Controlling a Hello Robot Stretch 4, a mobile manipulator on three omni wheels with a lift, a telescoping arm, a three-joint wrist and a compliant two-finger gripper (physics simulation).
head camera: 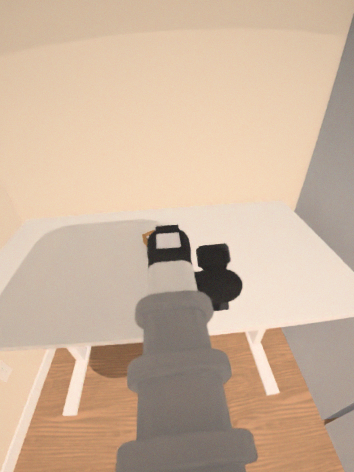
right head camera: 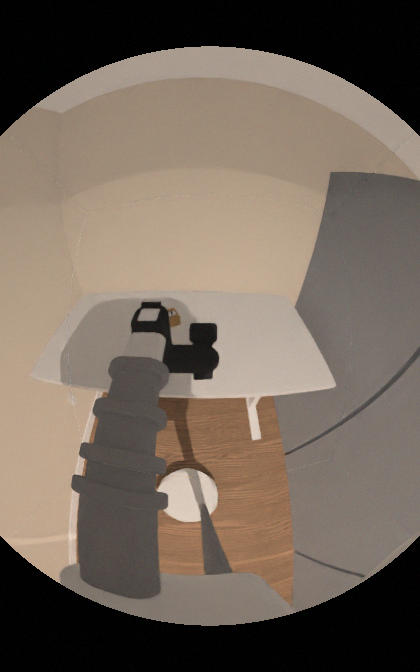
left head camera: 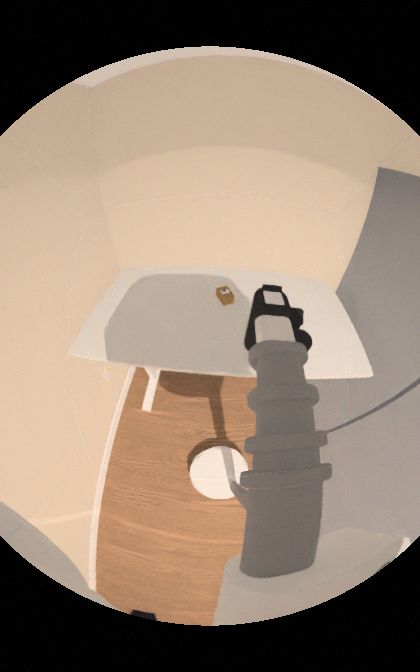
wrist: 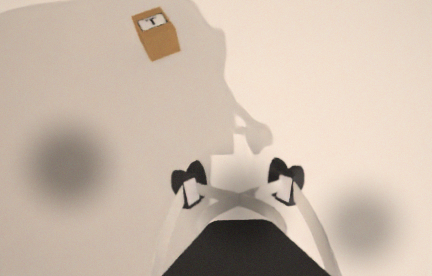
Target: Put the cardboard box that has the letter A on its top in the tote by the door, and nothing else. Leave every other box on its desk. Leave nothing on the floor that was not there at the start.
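Places are measured from the robot's base along level axes (x back, y right, z up), in millimetres.
Pixels of known places: gripper, fingertip midpoint: (wrist: 236,174).
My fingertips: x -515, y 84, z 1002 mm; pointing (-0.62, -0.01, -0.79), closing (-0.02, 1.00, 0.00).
Ahead of a thing's pixels: the offset from my fingertips to its top centre. "spot": to the spot under its first point. Level surfaces: height alone.
A small brown cardboard box {dy -148, dx -324, dz -30 mm} (head camera: 146,237) (left head camera: 225,296) (right head camera: 174,318) (wrist: 164,42) stands on the white desk {dz -80 mm} (head camera: 270,260) (left head camera: 150,330) (right head camera: 270,350) (wrist: 350,100). In the wrist view the white label on its top shows the letter T. In the head view the wrist hides most of it. My gripper (wrist: 236,174) is open and empty, with its two fingertips apart above the desk. The box is ahead of the fingers and to their left in the wrist view, not touching them. A box with the letter A and the tote do not show.
A beige wall (head camera: 165,125) stands behind the desk, and a grey surface (head camera: 330,150) rises at the right. White desk legs {spot: dy +489, dx -113, dz -1005 mm} (head camera: 262,362) stand on the wooden floor {dz -1029 mm} (head camera: 100,435). A white round disc (left head camera: 210,475) (right head camera: 175,495) lies low in front of the desk, beside my arm.
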